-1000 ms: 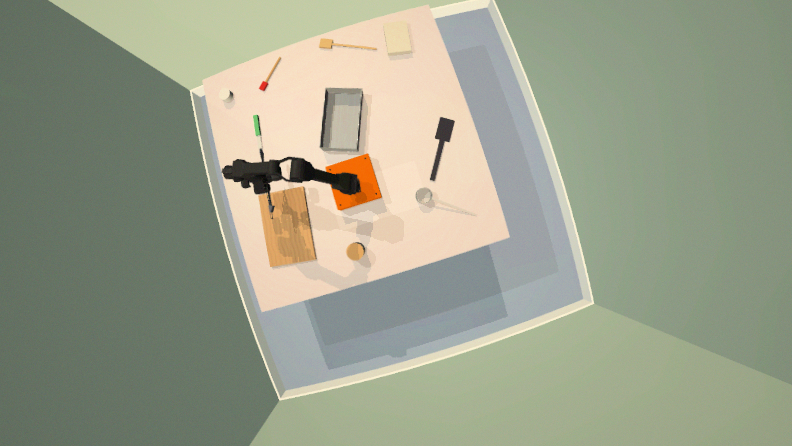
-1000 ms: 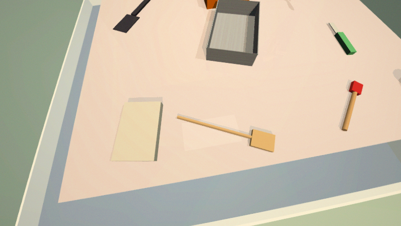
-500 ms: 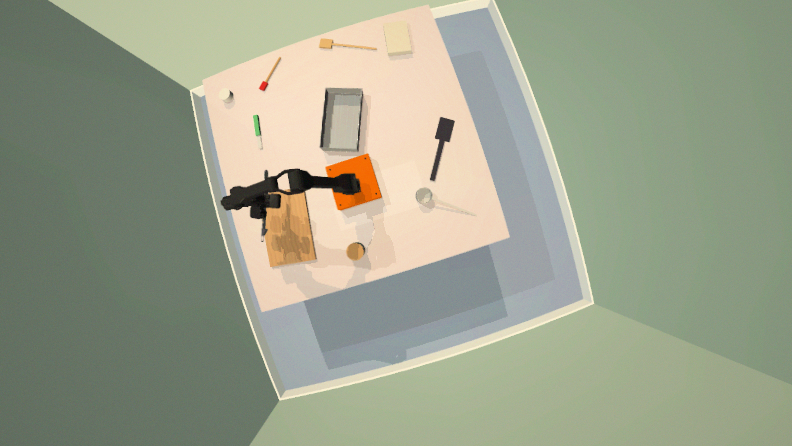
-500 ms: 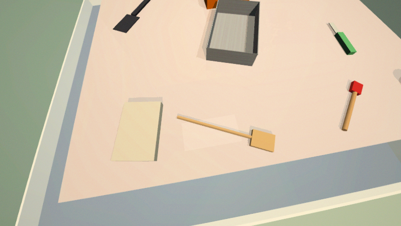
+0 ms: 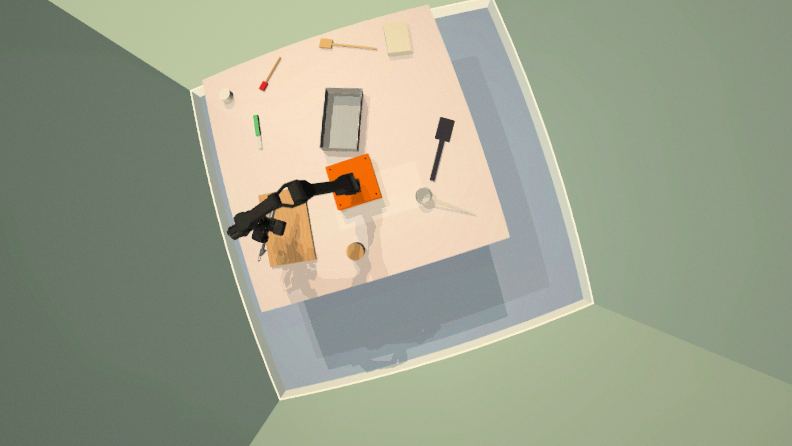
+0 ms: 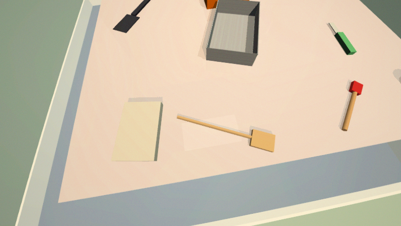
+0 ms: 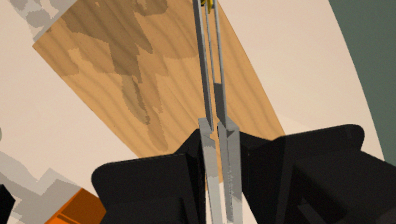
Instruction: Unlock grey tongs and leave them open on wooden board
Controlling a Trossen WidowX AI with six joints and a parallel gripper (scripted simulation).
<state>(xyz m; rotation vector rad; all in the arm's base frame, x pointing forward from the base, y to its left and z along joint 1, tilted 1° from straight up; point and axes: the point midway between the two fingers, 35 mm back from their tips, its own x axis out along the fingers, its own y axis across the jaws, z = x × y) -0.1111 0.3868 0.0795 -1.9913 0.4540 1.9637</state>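
My gripper tip is now 20 mm past the wooden board, 20 mm to the left of it and 100 mm above it. From my gripper tip the other things lie so: green-handled tool (470 mm ahead, 70 mm to the left, 100 mm below); then roasting tin (450 mm ahead, 370 mm to the right, 80 mm below); then black spatula (260 mm ahead, 830 mm to the right, 100 mm below).
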